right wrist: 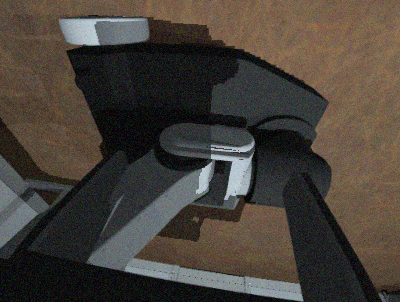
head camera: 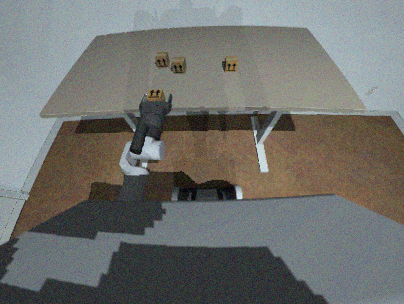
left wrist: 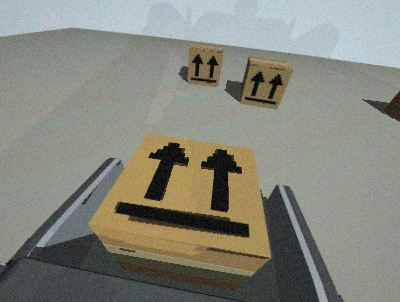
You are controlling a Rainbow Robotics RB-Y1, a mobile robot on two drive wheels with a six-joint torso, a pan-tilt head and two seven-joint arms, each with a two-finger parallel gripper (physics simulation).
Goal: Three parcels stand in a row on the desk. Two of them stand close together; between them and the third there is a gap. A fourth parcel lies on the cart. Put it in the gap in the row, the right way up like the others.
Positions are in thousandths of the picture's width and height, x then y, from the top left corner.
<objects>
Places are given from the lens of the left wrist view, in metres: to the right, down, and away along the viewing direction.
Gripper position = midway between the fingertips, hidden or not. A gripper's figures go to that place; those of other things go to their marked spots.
left gripper (left wrist: 491, 598): 0.00, 0.02, 0.11
brown parcel (left wrist: 469, 697): 0.00, 0.02, 0.06
desk (left wrist: 206, 320): -0.16, -0.07, 0.22
The marked spots on the desk and the brown parcel are 0.24 m apart.
</objects>
